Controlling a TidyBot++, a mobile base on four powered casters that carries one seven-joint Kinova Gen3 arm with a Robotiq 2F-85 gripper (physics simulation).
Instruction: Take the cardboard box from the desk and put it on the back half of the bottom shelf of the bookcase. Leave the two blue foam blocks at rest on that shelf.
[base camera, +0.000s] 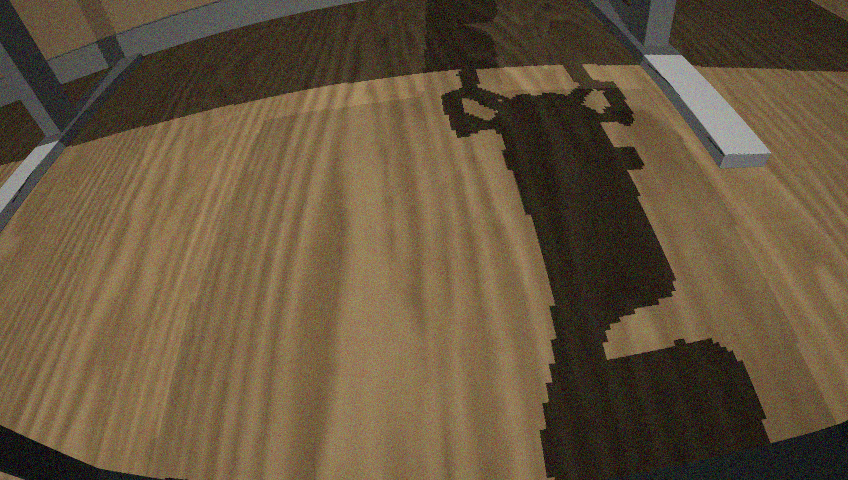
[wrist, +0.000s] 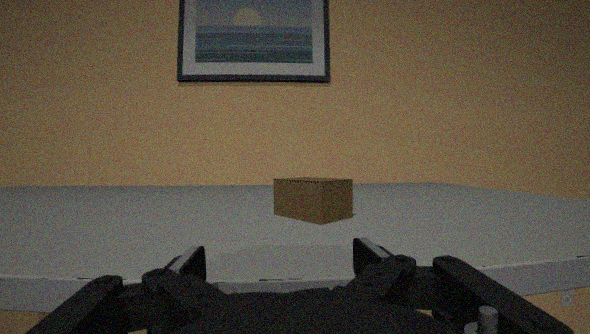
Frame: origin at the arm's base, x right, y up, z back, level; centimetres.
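Where they show: gripper, fingertip midpoint: (wrist: 280, 259).
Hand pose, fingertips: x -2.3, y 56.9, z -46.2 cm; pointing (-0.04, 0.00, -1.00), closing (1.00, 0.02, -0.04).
After its pixels a point has its place.
The cardboard box (wrist: 313, 201) @[x 1.4, y 57.9, z -62.2 cm] is a brown block standing on the grey desk top (wrist: 125, 225) @[x -20.7, y 55.3, z -61.6 cm], with one corner turned toward the wrist camera, a little right of the middle of the wrist view. My gripper (wrist: 280, 259) @[x -2.3, y 56.9, z -46.2 cm] is open, with its two fingers wide apart and nothing between them. It is on the near side of the box, apart from it, and the box lies beyond the fingers, toward the right one. The bookcase and the two blue foam blocks do not show in either view.
A framed seascape picture (wrist: 254, 77) @[x -12.0, y 93.2, z -124.7 cm] hangs on the orange wall (wrist: 425, 100) @[x 53.8, y 86.8, z -129.5 cm] behind the desk. In the base camera view, grey desk feet (base camera: 708, 104) (base camera: 26, 172) stand on the wooden floor (base camera: 380, 267) @[x -6.9, y -39.7, z -39.3 cm] at right and left. The arm's dark shadow falls across the floor between them.
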